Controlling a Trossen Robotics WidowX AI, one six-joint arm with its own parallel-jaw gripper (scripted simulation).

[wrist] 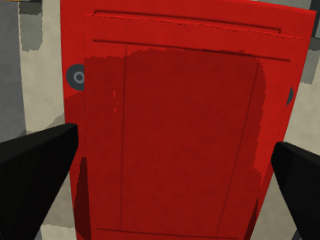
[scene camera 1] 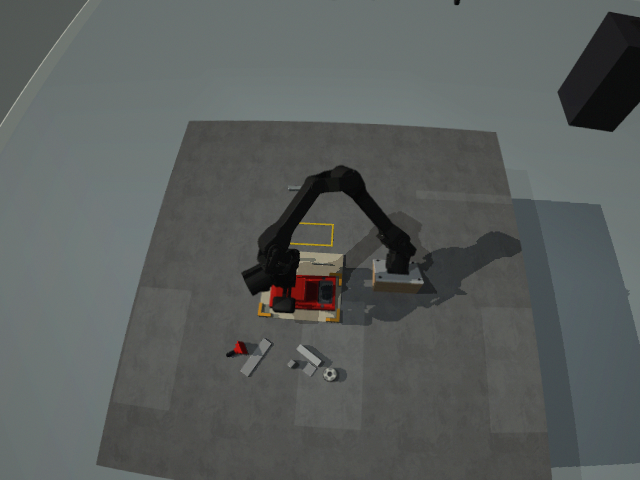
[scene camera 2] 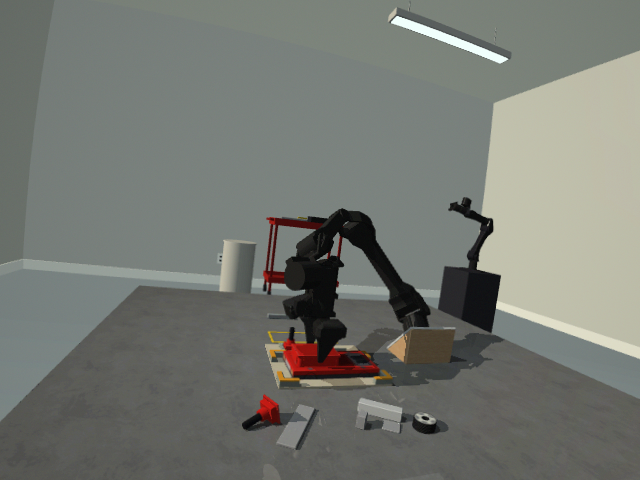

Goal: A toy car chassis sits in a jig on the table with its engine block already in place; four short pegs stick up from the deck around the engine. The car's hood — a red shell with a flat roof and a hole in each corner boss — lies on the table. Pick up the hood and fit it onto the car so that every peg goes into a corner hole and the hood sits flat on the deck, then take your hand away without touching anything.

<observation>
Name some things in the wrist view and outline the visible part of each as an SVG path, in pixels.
My gripper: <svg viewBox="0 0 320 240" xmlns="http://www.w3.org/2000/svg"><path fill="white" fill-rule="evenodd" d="M279 141L279 143L276 143L272 155L272 169L277 183L279 183L277 187L283 193L284 201L288 205L288 211L291 212L292 220L295 221L301 240L320 240L320 155L305 151L305 149L297 147L295 144L280 143ZM79 125L75 123L60 124L57 127L44 129L44 131L31 133L31 135L15 137L15 139L9 139L0 143L0 240L35 239L41 224L43 224L45 217L47 217L49 208L52 207L53 200L59 195L59 189L65 179L67 179L69 167L71 167L73 157L75 157L77 148L79 148Z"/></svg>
A red hood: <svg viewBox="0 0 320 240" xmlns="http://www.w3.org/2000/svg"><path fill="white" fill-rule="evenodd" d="M84 13L85 160L87 160L91 239L243 240L245 232L247 232L249 220L251 220L252 213L255 211L257 199L259 199L261 185L263 185L265 175L267 175L273 148L276 145L277 132L279 132L281 119L283 119L285 107L287 107L288 93L292 87L293 73L295 73L297 61L299 61L297 57L299 57L303 37L259 32L256 29L217 27L217 25L191 23L191 21L140 19L140 17L100 16Z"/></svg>
</observation>
